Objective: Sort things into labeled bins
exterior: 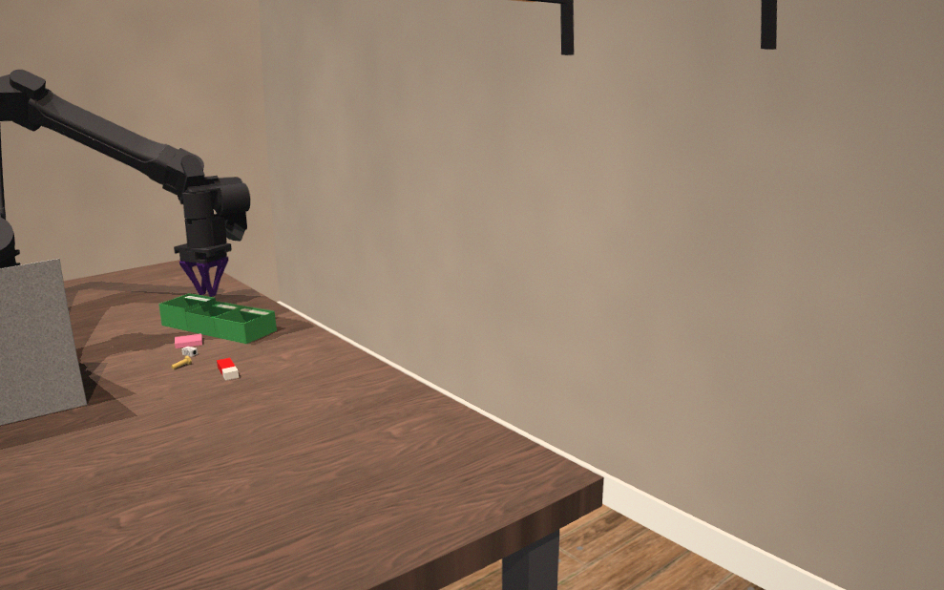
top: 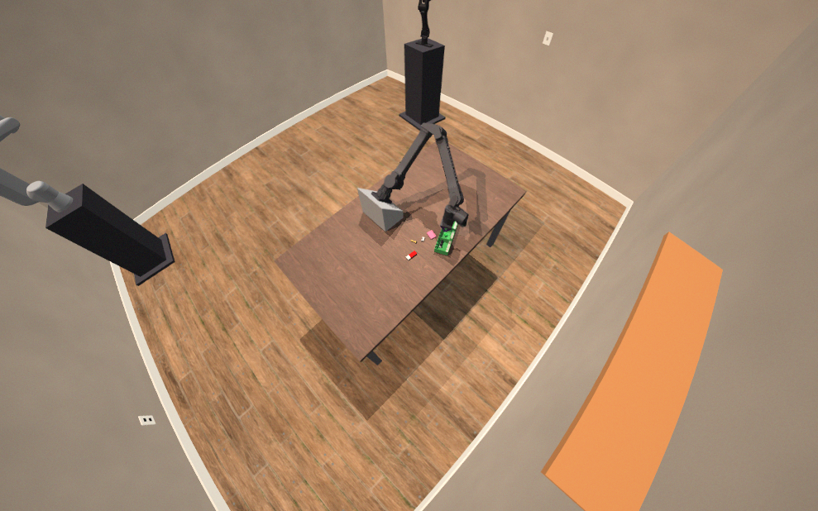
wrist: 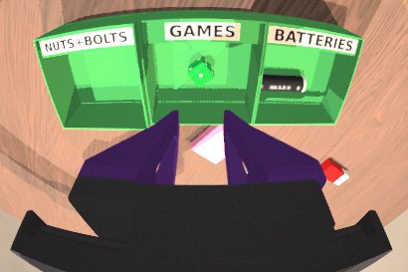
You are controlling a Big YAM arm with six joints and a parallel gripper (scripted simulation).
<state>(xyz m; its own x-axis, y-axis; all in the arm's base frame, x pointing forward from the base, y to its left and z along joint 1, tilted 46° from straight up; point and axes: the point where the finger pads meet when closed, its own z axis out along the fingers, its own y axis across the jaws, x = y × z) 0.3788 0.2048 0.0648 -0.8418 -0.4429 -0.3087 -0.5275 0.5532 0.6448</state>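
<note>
Now: hand 6 cm above the green three-part bin, 1 cm to the right of it and 1 cm short of it. Also, from my hand: black battery 7 cm below, 6 cm to the right, 3 cm ahead; pink pad 7 cm below, 6 cm to the right, 6 cm behind; green die 6 cm below, 1 cm ahead.
</note>
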